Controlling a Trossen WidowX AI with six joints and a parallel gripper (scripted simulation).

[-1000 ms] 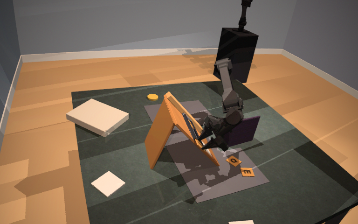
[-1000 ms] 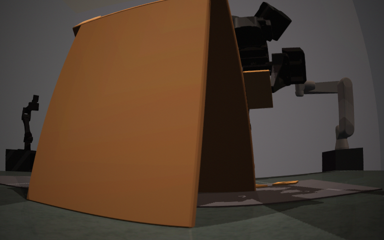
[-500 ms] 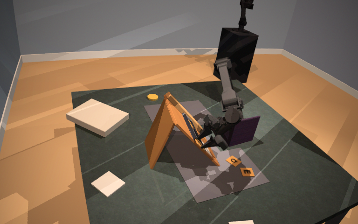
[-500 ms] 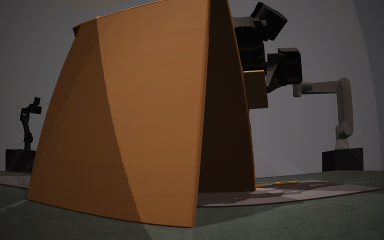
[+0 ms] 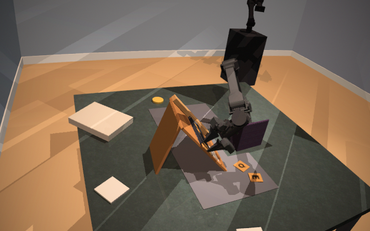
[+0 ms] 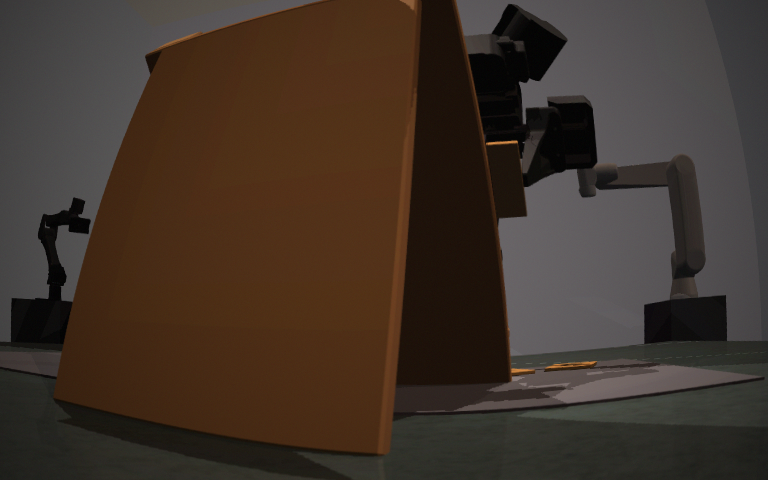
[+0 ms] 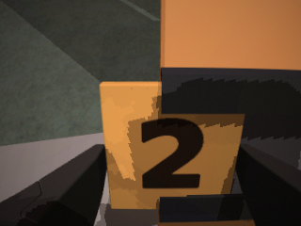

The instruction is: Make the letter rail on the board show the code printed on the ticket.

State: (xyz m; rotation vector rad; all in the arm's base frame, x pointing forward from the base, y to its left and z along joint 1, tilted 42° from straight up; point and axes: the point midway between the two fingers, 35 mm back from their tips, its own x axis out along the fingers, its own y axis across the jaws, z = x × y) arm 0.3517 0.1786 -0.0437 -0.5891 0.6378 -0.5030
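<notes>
The white ticket is 70 mm behind my gripper tip, 30 mm to the right of it and 70 mm below it. The rest, counted from my gripper tip: orange tile marked 2: right at my gripper tip; cream box: 310 mm ahead, 520 mm to the right, 130 mm below; grey mat: 170 mm behind, 170 mm to the right, 150 mm below.
</notes>
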